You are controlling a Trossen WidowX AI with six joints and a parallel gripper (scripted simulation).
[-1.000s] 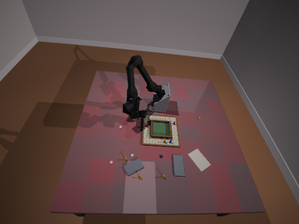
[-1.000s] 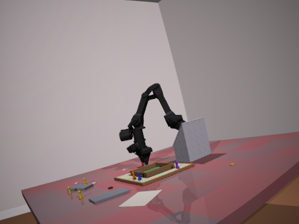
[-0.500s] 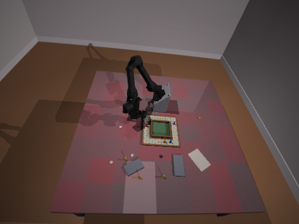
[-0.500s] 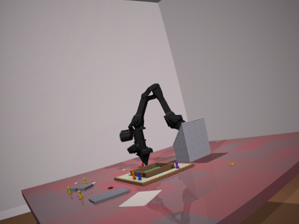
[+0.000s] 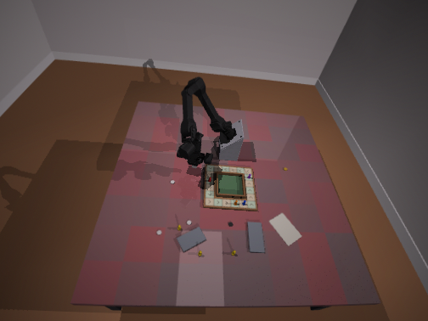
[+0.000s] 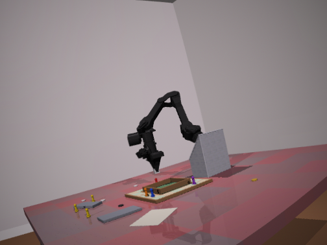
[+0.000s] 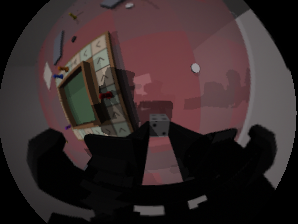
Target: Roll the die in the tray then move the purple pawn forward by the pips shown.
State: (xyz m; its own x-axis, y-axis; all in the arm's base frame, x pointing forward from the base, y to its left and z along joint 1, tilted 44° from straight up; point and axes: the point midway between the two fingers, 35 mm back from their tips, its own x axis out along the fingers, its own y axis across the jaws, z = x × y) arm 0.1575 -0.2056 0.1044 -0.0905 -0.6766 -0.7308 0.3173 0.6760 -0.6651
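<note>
Right now the purple pawn is 320 mm to the left of my gripper tip, 50 mm ahead of it and 30 mm below it. The rest, counted from my gripper tip: red pawn: 80 mm to the left, 70 mm ahead, 30 mm below; white die: right at my gripper tip; green-felt tray: 200 mm to the left, 110 mm ahead, 60 mm below.
</note>
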